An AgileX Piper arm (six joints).
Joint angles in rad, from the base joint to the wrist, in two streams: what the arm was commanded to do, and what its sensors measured. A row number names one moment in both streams.
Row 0, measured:
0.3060, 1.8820, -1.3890, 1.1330, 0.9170, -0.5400
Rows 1 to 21, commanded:
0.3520, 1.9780, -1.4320, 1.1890, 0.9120, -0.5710
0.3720, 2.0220, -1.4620, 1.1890, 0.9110, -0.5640
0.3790, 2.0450, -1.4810, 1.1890, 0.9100, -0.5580
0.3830, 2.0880, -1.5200, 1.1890, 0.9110, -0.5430
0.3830, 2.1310, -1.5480, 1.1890, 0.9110, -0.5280
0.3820, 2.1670, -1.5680, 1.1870, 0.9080, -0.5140
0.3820, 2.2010, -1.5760, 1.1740, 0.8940, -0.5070
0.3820, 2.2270, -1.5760, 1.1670, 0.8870, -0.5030
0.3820, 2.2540, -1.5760, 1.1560, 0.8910, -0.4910
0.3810, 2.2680, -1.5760, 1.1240, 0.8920, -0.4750
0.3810, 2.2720, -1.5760, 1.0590, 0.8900, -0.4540
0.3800, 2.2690, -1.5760, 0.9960, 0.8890, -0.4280
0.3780, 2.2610, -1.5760, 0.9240, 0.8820, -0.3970
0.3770, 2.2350, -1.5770, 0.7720, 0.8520, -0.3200
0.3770, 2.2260, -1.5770, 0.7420, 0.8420, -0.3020
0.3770, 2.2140, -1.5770, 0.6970, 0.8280, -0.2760
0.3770, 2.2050, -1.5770, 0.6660, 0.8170, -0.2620
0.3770, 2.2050, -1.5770, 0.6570, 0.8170, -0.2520
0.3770, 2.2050, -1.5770, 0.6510, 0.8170, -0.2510
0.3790, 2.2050, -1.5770, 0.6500, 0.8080, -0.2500
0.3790, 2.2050, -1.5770, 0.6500, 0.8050, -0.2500
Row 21, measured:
0.3810, 2.2120, -1.5730, 0.6550, 0.8130, -0.2580
